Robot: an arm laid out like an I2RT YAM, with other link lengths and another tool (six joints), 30 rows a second.
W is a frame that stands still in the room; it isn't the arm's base.
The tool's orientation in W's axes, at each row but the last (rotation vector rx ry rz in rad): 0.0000, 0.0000, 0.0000; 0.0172, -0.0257, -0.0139; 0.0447, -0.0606, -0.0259; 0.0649, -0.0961, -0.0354; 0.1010, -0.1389, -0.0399; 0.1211, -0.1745, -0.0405; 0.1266, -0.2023, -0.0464; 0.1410, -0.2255, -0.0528; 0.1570, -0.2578, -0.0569; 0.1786, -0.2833, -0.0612; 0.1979, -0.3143, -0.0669; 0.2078, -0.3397, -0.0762
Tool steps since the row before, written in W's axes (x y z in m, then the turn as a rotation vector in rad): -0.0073, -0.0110, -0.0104, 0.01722, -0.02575, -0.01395; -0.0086, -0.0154, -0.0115, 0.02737, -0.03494, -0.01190; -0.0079, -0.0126, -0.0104, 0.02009, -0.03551, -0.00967; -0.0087, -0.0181, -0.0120, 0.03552, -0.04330, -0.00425; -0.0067, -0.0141, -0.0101, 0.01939, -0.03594, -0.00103; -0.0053, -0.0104, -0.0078, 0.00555, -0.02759, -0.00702; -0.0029, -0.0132, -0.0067, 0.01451, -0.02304, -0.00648; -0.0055, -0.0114, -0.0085, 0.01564, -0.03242, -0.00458; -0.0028, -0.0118, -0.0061, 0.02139, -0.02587, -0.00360; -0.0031, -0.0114, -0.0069, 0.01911, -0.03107, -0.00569; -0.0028, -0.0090, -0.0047, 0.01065, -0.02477, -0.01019; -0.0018, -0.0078, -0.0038, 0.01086, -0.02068, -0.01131
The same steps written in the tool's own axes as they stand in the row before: -0.0073, -0.0110, -0.0104, 0.01722, -0.02575, -0.01395; -0.0087, -0.0157, -0.0110, 0.02755, -0.03476, -0.01201; -0.0082, -0.0132, -0.0093, 0.02043, -0.03541, -0.00931; -0.0091, -0.0191, -0.0099, 0.03660, -0.04232, -0.00494; -0.0073, -0.0153, -0.0076, 0.02073, -0.03520, -0.00022; -0.0060, -0.0114, -0.0055, 0.00566, -0.02807, -0.00462; -0.0034, -0.0140, -0.0043, 0.01427, -0.02319, -0.00646; -0.0064, -0.0127, -0.0054, 0.01642, -0.03215, -0.00364; -0.0033, -0.0127, -0.0034, 0.02172, -0.02533, -0.00515; -0.0039, -0.0126, -0.0037, 0.01941, -0.03090, -0.00561; -0.0032, -0.0099, -0.0019, 0.00943, -0.02594, -0.00830; -0.0021, -0.0085, -0.0014, 0.00881, -0.02218, -0.01018
